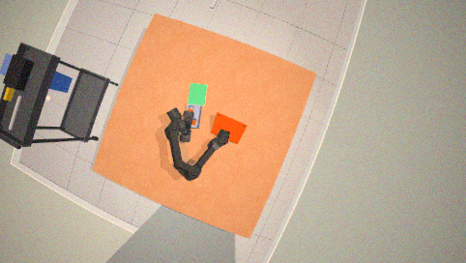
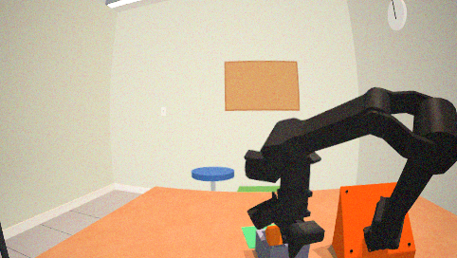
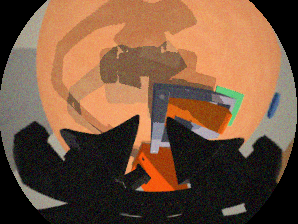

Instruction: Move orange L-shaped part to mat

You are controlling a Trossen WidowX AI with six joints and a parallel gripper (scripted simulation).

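My gripper tip is now 10 mm short of the orange L-shaped part, 50 mm to the left of it and 30 mm above it. Round my gripper tip: green mat: 40 mm ahead, 230 mm to the right, 80 mm below.
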